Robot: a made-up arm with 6 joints. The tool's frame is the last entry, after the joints.
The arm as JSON. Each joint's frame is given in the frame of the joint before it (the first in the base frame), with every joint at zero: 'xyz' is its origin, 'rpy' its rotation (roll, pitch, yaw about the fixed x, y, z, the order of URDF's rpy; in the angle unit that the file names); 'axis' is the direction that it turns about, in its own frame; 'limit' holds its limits. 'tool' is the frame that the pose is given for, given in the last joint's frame.
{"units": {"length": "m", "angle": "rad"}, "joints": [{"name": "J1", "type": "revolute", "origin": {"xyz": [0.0, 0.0, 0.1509], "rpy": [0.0, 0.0, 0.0]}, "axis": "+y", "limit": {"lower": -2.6, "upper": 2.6}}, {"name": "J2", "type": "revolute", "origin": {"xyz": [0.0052, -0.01, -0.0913], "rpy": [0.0, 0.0, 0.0]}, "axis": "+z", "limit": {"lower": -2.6, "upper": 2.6}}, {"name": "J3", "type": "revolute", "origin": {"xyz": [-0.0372, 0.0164, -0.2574], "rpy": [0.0, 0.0, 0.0]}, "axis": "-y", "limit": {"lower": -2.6, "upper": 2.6}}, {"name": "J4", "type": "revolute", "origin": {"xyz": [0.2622, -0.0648, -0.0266], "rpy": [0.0, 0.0, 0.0]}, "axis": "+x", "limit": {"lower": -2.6, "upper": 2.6}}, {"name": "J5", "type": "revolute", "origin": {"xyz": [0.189, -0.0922, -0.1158], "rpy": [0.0, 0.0, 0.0]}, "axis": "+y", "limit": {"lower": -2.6, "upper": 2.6}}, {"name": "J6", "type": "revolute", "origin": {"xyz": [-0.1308, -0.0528, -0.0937], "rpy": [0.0, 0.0, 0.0]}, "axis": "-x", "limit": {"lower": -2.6, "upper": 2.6}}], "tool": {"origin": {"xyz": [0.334, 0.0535, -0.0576], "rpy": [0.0, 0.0, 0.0]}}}
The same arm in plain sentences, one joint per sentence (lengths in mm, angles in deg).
The arm has six revolute joints in a row. What follows holds with every joint at zero, and every direction is one of the base frame's. Joint 1 lies 150.9 mm along +z from the base frame's origin and turns about +y, from -148.97 to 148.97 deg. Joint 2 lies 5.2 mm along +x and 10 mm along -y and 91.3 mm along -z from joint 1 and turns about +z, from -148.97 to 148.97 deg. Joint 3 lies 37.2 mm along -x and 16.4 mm along +y and 257.4 mm along -z from joint 2 and turns about -y, from -148.97 to 148.97 deg. Joint 4 lies 262.2 mm along +x and 64.8 mm along -y and 26.6 mm along -z from joint 3 and turns about +x, from -148.97 to 148.97 deg. Joint 5 lies 189 mm along +x and 92.2 mm along -y and 115.8 mm along -z from joint 4 and turns about +y, from -148.97 to 148.97 deg. Joint 6 lies 130.8 mm along -x and 52.8 mm along -y and 93.7 mm along -z from joint 5 and turns about -x, from -148.97 to 148.97 deg. The tool frame, which is the frame that the pose is given for, lies 334 mm along +x and 53.5 mm along +y and 57.6 mm along -z from joint 6; its axes are parallel to the base frame's.
